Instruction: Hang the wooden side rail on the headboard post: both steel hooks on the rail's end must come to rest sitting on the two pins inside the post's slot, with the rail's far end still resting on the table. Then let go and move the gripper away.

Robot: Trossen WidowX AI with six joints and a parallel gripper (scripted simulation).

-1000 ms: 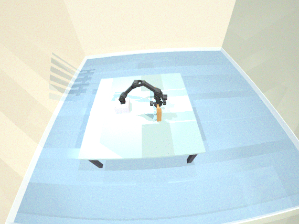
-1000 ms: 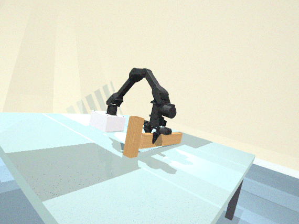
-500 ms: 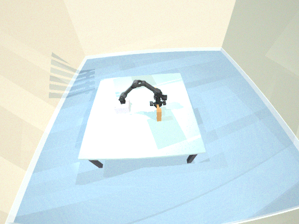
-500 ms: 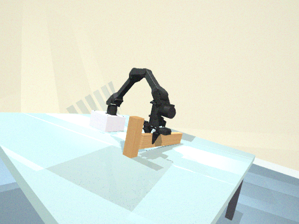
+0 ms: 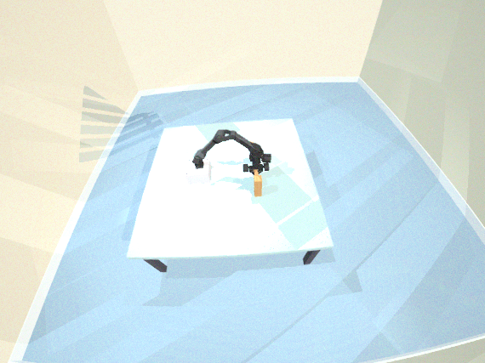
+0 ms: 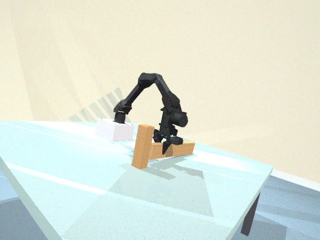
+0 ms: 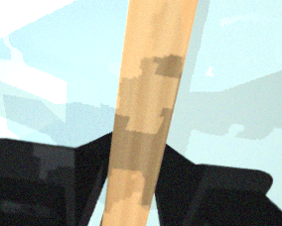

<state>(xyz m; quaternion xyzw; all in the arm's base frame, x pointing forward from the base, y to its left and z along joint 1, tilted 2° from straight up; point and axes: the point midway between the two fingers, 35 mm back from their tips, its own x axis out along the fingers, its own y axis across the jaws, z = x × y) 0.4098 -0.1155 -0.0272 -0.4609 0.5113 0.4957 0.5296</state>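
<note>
My gripper tip is now 10 mm past the wooden headboard post, 140 mm to the left of it and 40 mm below it.
</note>
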